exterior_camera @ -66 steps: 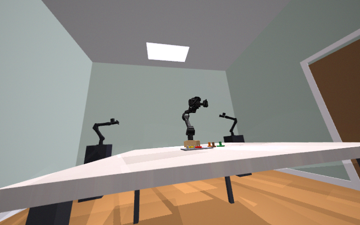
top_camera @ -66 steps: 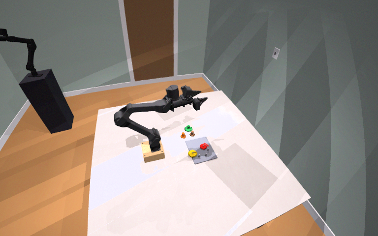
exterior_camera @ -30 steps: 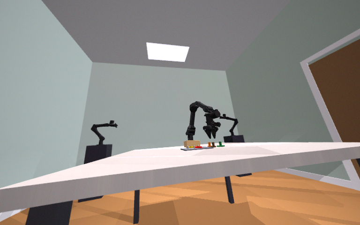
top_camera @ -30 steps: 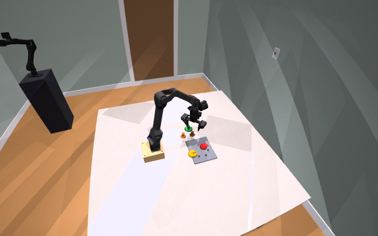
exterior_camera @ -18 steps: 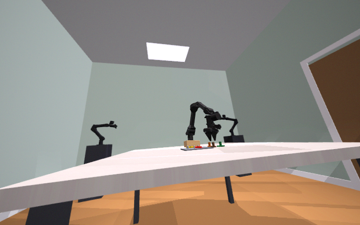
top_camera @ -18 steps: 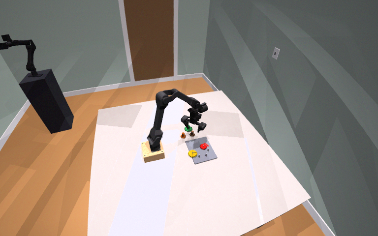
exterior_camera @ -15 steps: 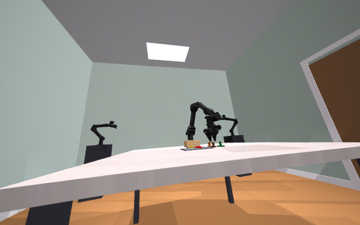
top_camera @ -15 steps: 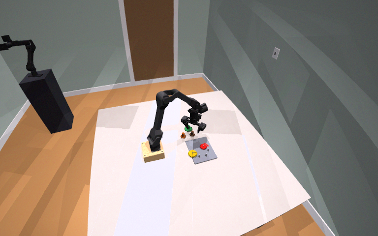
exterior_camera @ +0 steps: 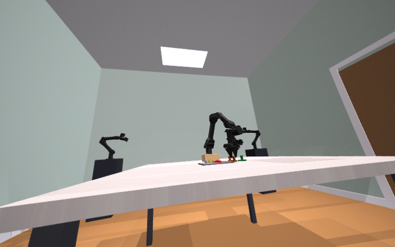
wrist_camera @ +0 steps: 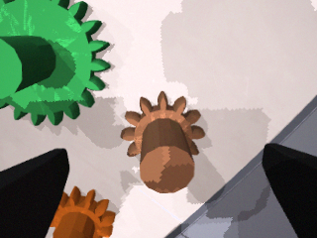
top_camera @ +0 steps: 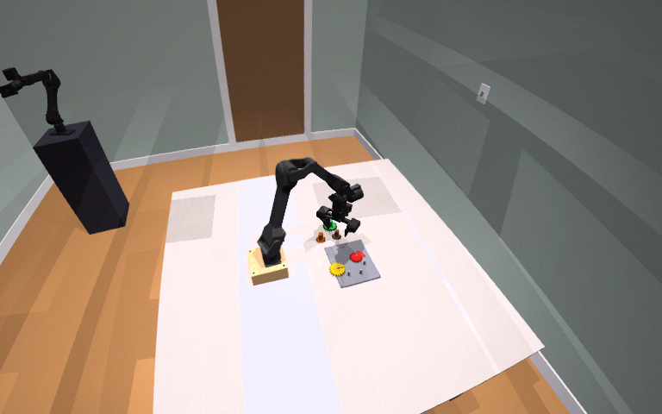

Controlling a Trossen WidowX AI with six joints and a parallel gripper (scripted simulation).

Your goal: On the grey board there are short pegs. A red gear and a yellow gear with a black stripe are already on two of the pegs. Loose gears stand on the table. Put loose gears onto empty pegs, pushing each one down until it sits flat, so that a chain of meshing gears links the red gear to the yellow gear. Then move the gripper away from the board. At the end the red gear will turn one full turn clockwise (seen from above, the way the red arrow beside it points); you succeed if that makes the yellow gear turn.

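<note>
Right now my gripper tip is 14 cm to the left of the red gear, 2 cm short of it and 1 cm above it. Also, from my gripper tip: green gear (7 cm to the left, 1 cm below); then small orange gear (7 cm behind, 1 cm to the left, 1 cm below); then brown gear (1 cm below).
</note>
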